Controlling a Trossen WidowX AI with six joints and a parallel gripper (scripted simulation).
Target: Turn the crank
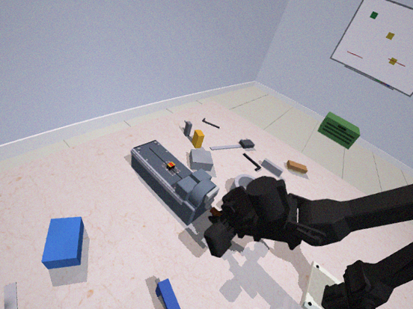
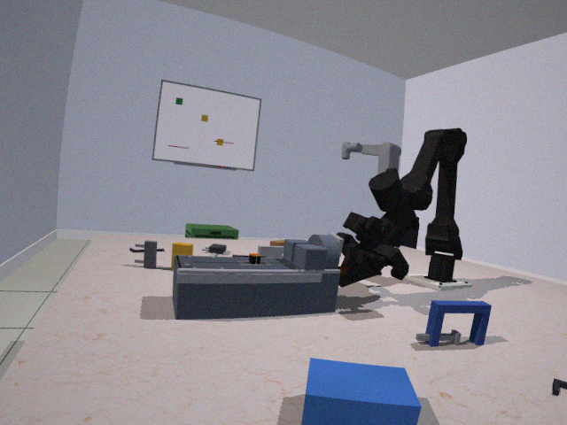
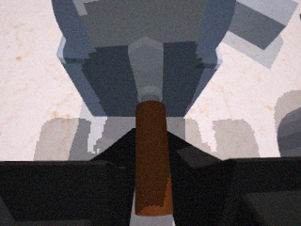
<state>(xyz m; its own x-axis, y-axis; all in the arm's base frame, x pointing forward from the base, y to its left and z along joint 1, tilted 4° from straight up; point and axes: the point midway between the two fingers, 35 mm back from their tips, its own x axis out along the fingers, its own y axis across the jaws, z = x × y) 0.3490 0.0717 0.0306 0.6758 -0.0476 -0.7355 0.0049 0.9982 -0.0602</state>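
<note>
Right now the brown crank handle is 30 mm above my gripper tip and 20 mm behind it. Round my gripper tip: blue bracket (210 mm to the left, 70 mm behind); then red pointer (170 mm ahead, 50 mm above); then grey block (180 mm ahead, 160 mm to the right, 20 mm below).
</note>
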